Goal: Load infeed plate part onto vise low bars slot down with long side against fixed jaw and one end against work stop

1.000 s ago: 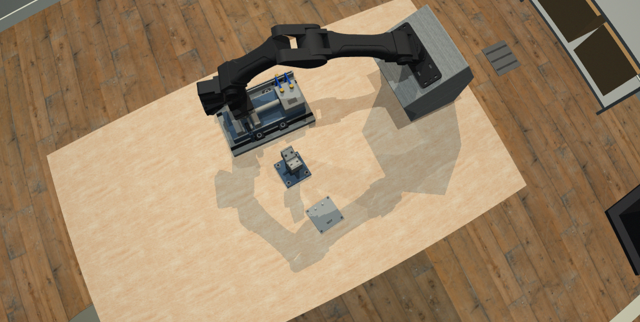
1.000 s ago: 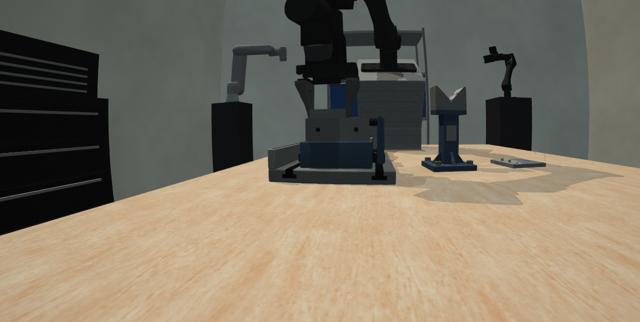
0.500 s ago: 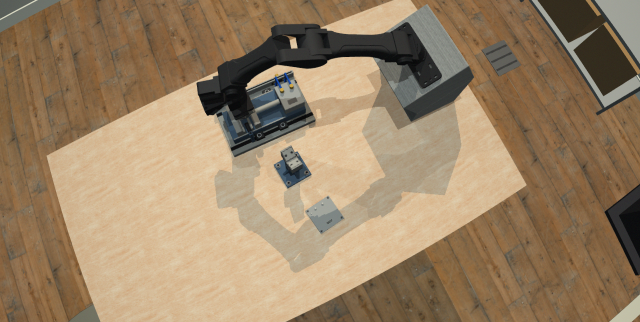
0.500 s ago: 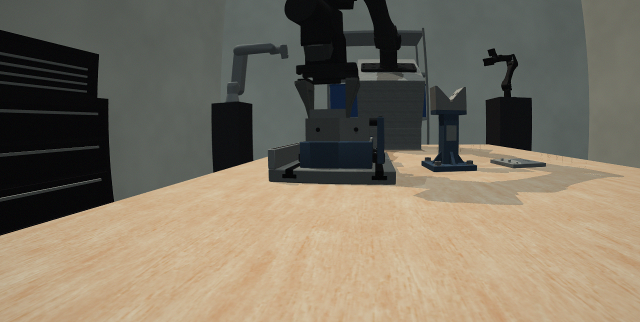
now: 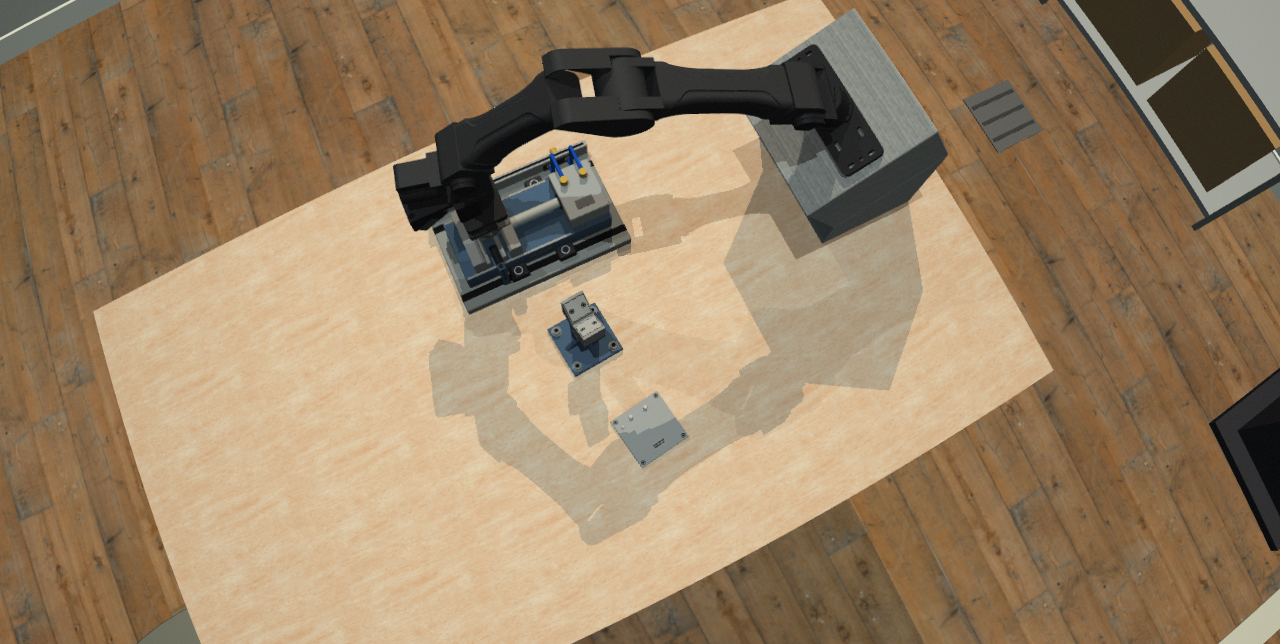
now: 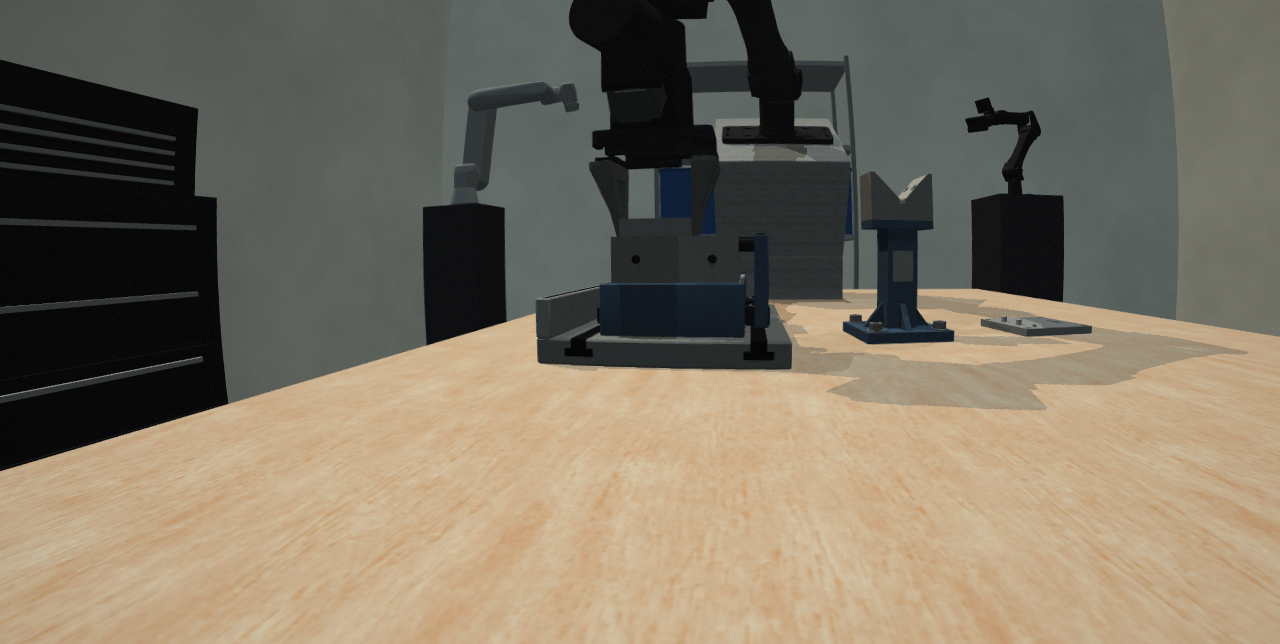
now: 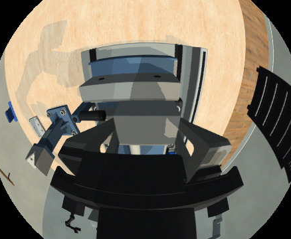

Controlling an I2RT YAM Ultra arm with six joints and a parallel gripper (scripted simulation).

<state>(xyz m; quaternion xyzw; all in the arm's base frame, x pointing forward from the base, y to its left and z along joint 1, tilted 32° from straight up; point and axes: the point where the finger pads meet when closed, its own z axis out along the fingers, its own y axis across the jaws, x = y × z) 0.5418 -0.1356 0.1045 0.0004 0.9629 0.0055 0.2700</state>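
Right now my hand is 10 mm above the part. From my hand the other things lie so: work stop rod (70 mm to the left, 10 mm below, 10 mm ahead); then fixed jaw (40 mm ahead, 20 mm to the left, 20 mm below); then vise (60 mm below, 60 mm behind, 20 mm to the left).
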